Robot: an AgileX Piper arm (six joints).
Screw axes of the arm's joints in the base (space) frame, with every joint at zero. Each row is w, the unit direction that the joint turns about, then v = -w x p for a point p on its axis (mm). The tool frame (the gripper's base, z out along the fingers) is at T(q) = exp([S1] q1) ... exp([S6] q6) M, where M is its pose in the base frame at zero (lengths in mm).
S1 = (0, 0, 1, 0, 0, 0)
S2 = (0, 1, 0, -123, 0, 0)
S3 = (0, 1, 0, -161.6, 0, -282.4)
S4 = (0.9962, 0, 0.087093, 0, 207.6, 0)
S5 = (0, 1, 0, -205.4, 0, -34.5)
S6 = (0.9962, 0, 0.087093, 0, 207.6, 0)
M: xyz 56.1 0 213.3 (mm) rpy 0 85.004 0 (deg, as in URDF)
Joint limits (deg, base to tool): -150..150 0..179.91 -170..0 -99.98..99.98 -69.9..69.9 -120..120
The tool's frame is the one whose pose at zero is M.
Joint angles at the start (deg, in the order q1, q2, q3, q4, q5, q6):
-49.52, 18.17, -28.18, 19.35, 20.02, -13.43
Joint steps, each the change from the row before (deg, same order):
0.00, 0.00, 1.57, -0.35, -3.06, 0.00
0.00, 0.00, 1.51, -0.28, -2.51, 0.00
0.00, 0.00, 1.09, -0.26, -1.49, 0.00
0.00, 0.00, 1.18, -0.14, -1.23, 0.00
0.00, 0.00, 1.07, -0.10, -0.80, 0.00
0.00, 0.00, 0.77, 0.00, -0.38, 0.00
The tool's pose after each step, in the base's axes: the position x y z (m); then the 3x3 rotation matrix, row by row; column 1 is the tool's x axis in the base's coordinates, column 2 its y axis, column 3 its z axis. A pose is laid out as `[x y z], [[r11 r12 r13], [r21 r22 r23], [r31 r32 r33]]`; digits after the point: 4 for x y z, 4 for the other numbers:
[0.0539 -0.0499 0.3232], [[0.0283 0.6957 0.7178], [0.0951 0.7129 -0.6947], [-0.9951 0.0880 -0.0460]]
[0.0543 -0.0524 0.3183], [[0.0381 0.7055 0.7077], [0.0821 0.7036 -0.7058], [-0.9959 0.0850 -0.0311]]
[0.0546 -0.0540 0.3142], [[0.0403 0.7117 0.7013], [0.0757 0.6977 -0.7124], [-0.9963 0.0818 -0.0257]]
[0.0550 -0.0555 0.3091], [[0.0398 0.7167 0.6962], [0.0748 0.6927 -0.7173], [-0.9964 0.0807 -0.0260]]
[0.0555 -0.0567 0.3041], [[0.0359 0.7202 0.6928], [0.0781 0.6891 -0.7204], [-0.9963 0.0800 -0.0315]]
[0.0558 -0.0574 0.3002], [[0.0317 0.7220 0.6912], [0.0836 0.6872 -0.7217], [-0.9960 0.0806 -0.0386]]

